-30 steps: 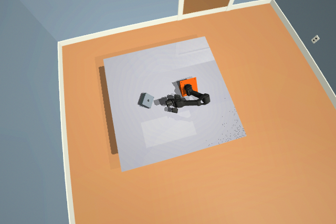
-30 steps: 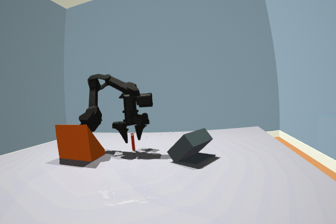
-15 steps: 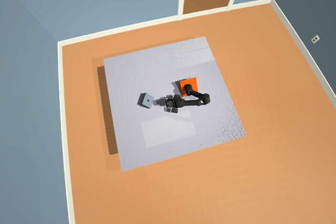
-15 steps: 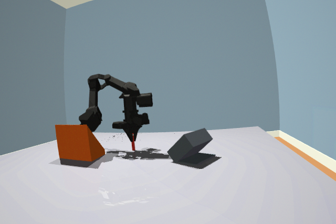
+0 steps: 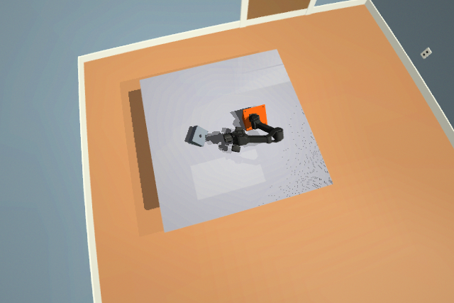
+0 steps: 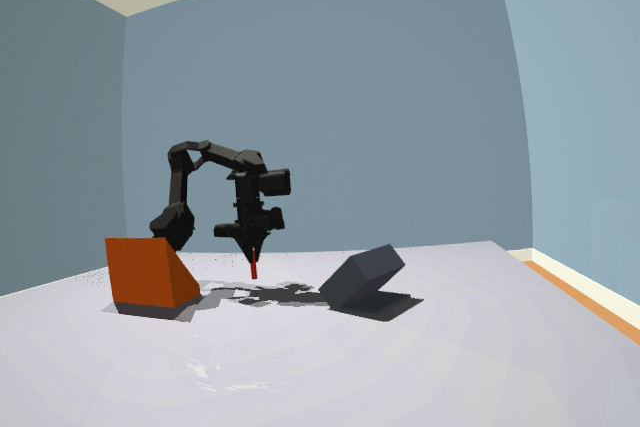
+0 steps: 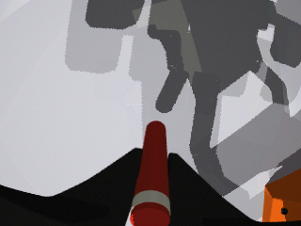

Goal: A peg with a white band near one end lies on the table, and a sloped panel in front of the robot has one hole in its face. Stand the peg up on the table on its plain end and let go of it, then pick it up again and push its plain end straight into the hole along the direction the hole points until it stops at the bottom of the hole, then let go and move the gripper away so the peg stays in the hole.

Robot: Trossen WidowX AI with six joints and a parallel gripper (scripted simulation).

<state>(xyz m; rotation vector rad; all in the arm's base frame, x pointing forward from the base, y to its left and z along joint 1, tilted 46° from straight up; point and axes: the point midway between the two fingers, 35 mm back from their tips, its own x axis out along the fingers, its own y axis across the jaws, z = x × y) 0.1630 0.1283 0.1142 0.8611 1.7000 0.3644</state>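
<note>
The grey sloped panel lies 28 cm ahead of my gripper tip, 11 cm to the right of it and 1 cm below it. From my gripper tip the other things lie so: red peg 2 cm above.
</note>
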